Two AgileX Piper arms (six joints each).
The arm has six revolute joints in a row. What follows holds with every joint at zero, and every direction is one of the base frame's.
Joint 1 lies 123 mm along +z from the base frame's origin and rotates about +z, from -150 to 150 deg.
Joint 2 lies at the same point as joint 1 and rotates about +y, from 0 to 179.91 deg.
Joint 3 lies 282.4 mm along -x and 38.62 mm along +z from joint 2 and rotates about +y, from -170 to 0 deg.
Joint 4 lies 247.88 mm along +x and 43.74 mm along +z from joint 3 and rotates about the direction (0.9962, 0, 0.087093), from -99.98 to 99.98 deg.
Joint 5 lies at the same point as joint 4 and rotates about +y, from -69.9 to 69.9 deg.
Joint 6 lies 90.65 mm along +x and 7.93 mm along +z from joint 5 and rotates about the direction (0.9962, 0, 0.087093), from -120 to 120 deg.
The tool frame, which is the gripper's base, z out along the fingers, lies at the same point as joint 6; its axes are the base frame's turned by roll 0, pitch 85 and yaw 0 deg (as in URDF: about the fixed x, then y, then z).
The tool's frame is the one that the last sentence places.
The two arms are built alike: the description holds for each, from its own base.
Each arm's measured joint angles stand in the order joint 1, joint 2, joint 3, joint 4, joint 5, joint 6.
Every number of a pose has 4 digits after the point. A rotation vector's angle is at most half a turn.
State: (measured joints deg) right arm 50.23 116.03 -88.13 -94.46 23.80 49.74; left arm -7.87 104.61 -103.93 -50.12 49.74 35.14
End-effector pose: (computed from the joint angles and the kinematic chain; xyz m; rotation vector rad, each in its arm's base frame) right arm 0.3326 0.3424 0.2527 -1.2194 1.4814 -0.3403; left arm 0.4077 -0.1102 0.3874 0.4635 2.0663 -0.7753
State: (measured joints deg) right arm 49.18 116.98 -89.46 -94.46 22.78 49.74; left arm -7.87 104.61 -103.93 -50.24 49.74 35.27
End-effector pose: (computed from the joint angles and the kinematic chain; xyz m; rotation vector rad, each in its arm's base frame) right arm 0.3411 0.3411 0.2518 -1.2119 1.4843 -0.3340; left arm 0.4077 -0.1102 0.3875 0.4647 2.0647 -0.7762
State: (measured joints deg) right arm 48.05 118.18 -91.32 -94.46 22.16 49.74; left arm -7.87 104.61 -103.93 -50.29 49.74 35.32
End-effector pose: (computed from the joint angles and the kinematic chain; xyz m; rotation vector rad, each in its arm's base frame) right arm 0.3513 0.3397 0.2518 -1.1952 1.4872 -0.3345; left arm 0.4077 -0.1103 0.3875 0.4651 2.0641 -0.7766
